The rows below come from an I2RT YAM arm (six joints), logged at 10 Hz.
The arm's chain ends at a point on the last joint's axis. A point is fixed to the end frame.
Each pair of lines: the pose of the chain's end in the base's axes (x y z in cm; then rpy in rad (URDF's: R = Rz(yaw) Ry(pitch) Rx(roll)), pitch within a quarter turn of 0, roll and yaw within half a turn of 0), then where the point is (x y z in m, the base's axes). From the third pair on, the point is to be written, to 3 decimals.
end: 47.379 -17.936 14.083 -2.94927 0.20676 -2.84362
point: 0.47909 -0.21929 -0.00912
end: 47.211 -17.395 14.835 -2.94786 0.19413 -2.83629
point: 0.47594 -0.21460 -0.00145
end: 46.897 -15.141 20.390 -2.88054 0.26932 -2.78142
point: 0.488 -0.197 0.057
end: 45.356 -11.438 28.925 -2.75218 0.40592 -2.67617
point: 0.501 -0.166 0.151
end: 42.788 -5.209 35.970 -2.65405 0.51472 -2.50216
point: 0.500 -0.098 0.230
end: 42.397 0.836 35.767 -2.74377 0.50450 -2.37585
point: 0.495 -0.019 0.222
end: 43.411 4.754 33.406 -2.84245 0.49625 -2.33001
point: 0.497 0.034 0.193
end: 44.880 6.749 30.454 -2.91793 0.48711 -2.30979
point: 0.505 0.063 0.160
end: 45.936 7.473 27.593 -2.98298 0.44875 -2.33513
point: 0.505 0.072 0.128
